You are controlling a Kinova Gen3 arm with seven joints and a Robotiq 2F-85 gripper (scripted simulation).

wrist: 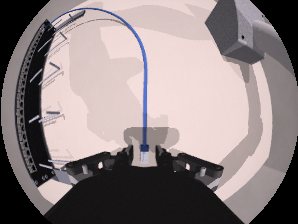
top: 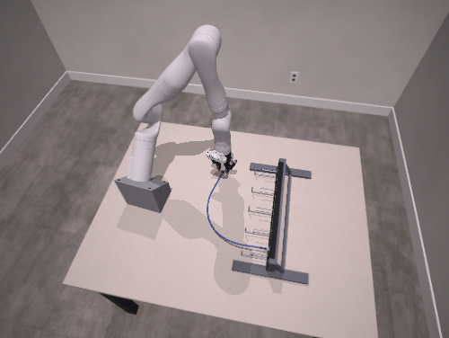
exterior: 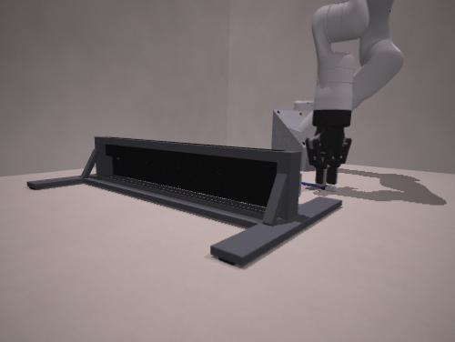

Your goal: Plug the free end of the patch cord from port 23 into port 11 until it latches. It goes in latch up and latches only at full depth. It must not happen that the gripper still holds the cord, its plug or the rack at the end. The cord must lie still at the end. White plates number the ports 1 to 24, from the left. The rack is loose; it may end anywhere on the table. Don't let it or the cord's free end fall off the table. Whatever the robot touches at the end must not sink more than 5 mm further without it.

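Right now my hand is 1 cm to the right of the plug and 2 cm above it.
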